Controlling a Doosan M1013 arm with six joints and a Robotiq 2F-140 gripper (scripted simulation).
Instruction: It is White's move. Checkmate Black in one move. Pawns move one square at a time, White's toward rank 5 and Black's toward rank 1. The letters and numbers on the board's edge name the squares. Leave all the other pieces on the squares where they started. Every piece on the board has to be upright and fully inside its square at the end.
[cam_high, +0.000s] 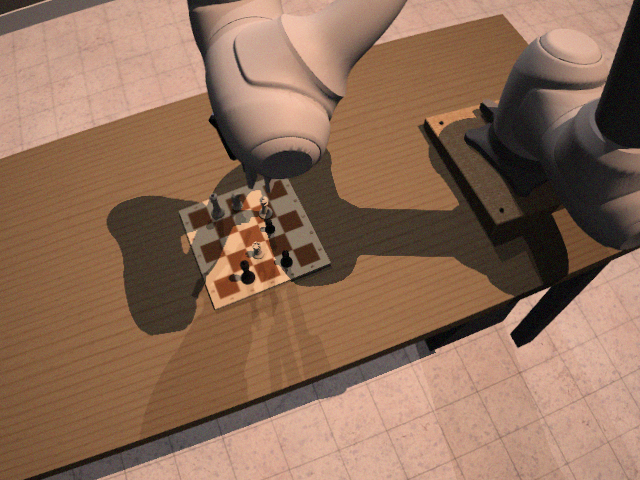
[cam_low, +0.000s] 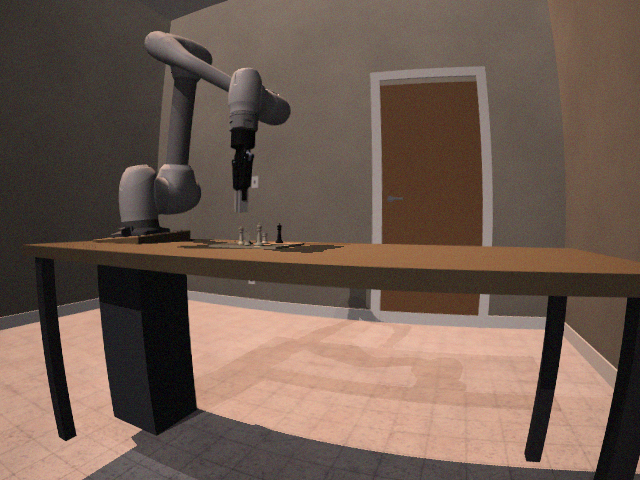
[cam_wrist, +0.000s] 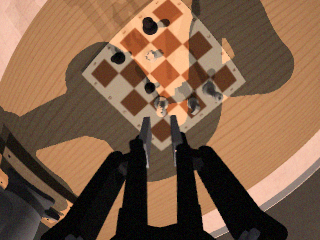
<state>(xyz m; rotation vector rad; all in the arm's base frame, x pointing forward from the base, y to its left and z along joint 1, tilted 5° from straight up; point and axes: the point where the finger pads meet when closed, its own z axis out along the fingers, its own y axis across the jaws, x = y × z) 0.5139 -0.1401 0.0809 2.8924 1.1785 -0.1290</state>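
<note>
My hand is 10 cm above the light-coloured chess piece. The rest, counted from my hand: chessboard (13 cm below, 5 cm ahead, 3 cm to the left).
</note>
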